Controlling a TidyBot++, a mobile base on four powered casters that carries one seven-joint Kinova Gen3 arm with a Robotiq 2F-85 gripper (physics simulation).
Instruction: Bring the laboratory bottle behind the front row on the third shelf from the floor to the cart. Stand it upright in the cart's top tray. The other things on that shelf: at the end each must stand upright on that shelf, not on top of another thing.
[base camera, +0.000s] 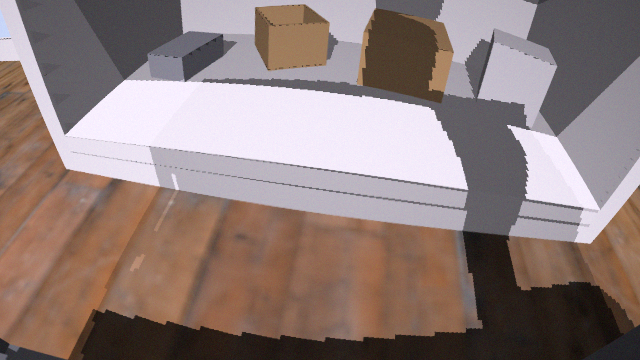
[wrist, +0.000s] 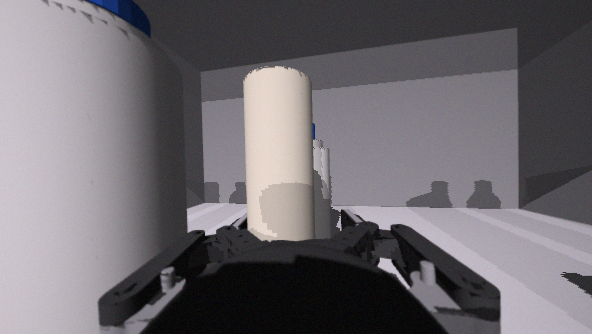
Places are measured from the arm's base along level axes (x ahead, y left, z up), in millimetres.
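Where they show: gripper, between the fingertips: (wrist: 297, 220).
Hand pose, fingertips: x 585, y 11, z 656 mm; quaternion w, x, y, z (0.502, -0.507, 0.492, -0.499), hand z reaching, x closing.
Each offset is from my fingertips to the top centre of the thing. Level surfaces: height alone.
In the wrist view my gripper (wrist: 297, 220) is open and empty, level, pointing into the shelf. A cream cylinder @[32 mm back, 12 mm left, 116 mm up] (wrist: 279, 150) stands upright straight ahead, in line with the gap between the fingers. Behind it, mostly hidden, a white bottle @[87 mm ahead, 10 mm right, 116 mm up] (wrist: 322, 185) stands further back; a sliver of its blue cap @[87 mm ahead, 10 mm right, 116 mm up] (wrist: 313, 131) shows at the cylinder's right edge. A large white bottle with a blue cap @[59 mm back, 117 mm left, 158 mm up] (wrist: 90, 165) stands very close on the left, beside the left finger, and part of it is cut off by the frame. The cart does not show in either view.
The shelf's back wall (wrist: 380, 140) and right side wall (wrist: 555, 125) bound the space. In the base view the lowest shelf @[976 mm down] (base camera: 280, 125) holds a grey box @[131 mm ahead, 226 mm left, 926 mm down] (base camera: 202, 57), an open brown box @[187 mm ahead, 31 mm left, 886 mm down] (base camera: 297, 47), another brown box @[140 mm ahead, 194 mm right, 876 mm down] (base camera: 400, 55) and a white box @[68 mm ahead, 401 mm right, 846 mm down] (base camera: 517, 75).
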